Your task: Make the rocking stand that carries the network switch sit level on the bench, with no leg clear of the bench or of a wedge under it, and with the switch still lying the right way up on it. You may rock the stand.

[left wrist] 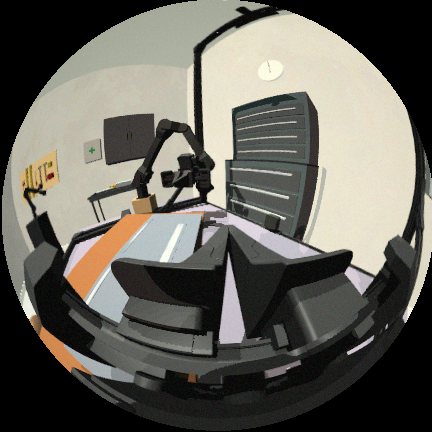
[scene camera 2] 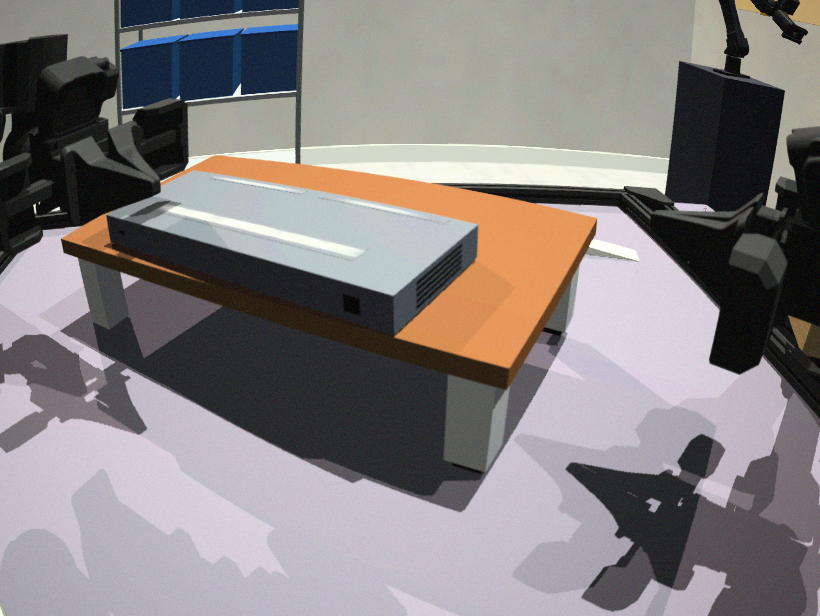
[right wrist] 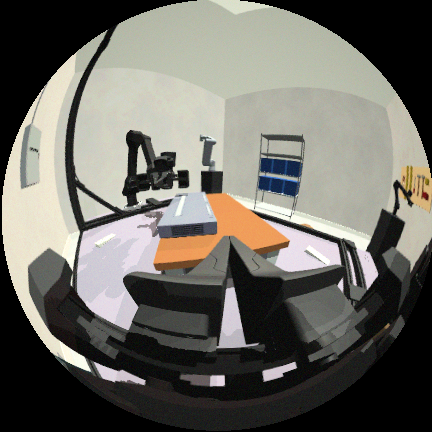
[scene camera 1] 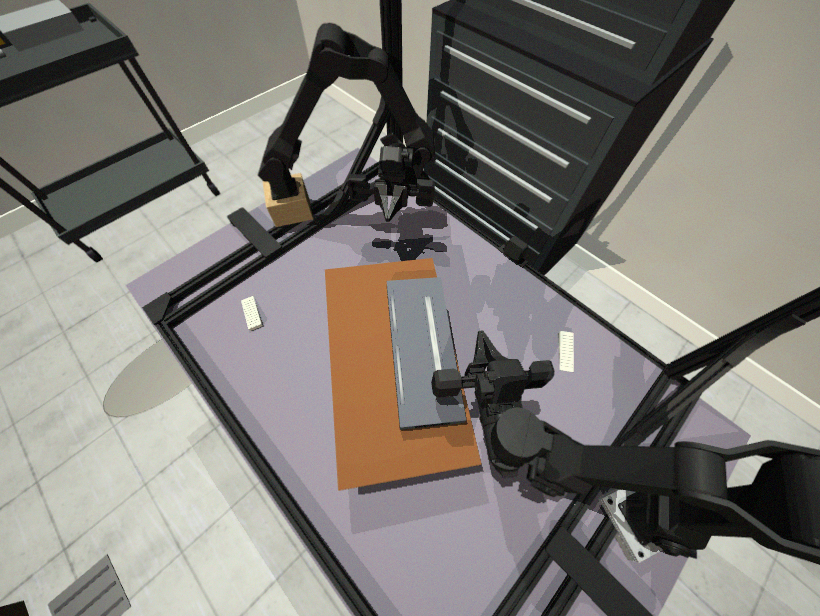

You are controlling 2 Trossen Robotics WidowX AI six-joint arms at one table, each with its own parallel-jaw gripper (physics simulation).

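Frame: origin at the left arm's base, x left, y ahead, z down, level; metres.
Seen in the pictures: left gripper, between the fingertips: [left wrist: 226,229] [scene camera 2: 156,187] [right wrist: 154,184] [scene camera 1: 480,331]; right gripper, between the fingertips: [left wrist: 172,183] [scene camera 2: 651,219] [right wrist: 227,240] [scene camera 1: 387,220]; left arm's base, origin of its link: [right wrist: 132,203] [scene camera 1: 644,516]; right arm's base, origin of its link: [left wrist: 143,196] [scene camera 1: 284,189].
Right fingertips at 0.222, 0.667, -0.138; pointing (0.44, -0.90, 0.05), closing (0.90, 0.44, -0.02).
Note:
Offsets run from my right fingertips to a thing's top centre, as dx, dy, dz. Level surfaces: height alone.
The stand [scene camera 1: 361,371] [scene camera 2: 530,245] [left wrist: 95,257] [right wrist: 235,215] has an orange top and pale legs. The grey switch {+0.029, -0.267, +0.042} [scene camera 1: 424,351] [scene camera 2: 278,232] [right wrist: 187,215] lies flat on it, right way up, toward one long side. In scene camera 2 thin dark strips show under the near right leg {-0.044, -0.093, +0.086} [scene camera 2: 467,424] and far right leg {+0.138, -0.054, +0.078} [scene camera 2: 563,305]; I cannot tell how large any gap is. Pale ribbed wedges {+0.349, -0.002, +0.161} [scene camera 1: 251,312] {-0.287, -0.354, +0.161} [scene camera 1: 566,351] [scene camera 2: 613,250] [right wrist: 105,241] [right wrist: 317,255] lie apart from the stand. My left gripper [scene camera 1: 481,333] [left wrist: 226,229] is shut and empty beside the switch. My right gripper [scene camera 1: 387,217] [right wrist: 227,240] is shut and empty beyond the stand's end.
A black frame [scene camera 1: 245,437] borders the lilac bench {dz +0.174} [scene camera 1: 278,371]. A drawer cabinet [scene camera 1: 523,139] [left wrist: 272,135] stands behind the bench, and a cart [scene camera 1: 119,192] stands at the upper left in scene camera 1. My right arm's base stands on a wooden block [scene camera 1: 288,205].

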